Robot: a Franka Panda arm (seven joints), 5 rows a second.
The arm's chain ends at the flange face. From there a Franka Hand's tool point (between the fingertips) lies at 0.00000 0.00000 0.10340 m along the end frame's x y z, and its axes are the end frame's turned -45 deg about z.
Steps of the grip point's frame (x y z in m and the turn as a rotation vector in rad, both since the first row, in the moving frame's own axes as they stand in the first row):
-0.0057 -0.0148 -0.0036 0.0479 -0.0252 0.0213
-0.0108 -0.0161 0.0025 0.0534 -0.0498 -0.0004
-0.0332 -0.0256 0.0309 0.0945 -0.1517 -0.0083
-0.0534 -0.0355 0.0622 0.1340 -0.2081 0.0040
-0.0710 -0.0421 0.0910 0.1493 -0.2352 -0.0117
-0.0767 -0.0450 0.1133 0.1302 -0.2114 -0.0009
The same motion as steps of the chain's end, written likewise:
-0.0092 -0.0047 -0.0034 0.0161 -0.0517 0.0213
-0.0115 -0.0035 0.0028 0.0025 -0.0730 -0.0004
-0.0237 0.0011 0.0325 -0.0404 -0.1741 -0.0083
-0.0381 0.0073 0.0654 -0.0524 -0.2419 0.0040
-0.0523 0.0141 0.0950 -0.0607 -0.2719 -0.0117
-0.0613 0.0165 0.1165 -0.0574 -0.2415 -0.0009

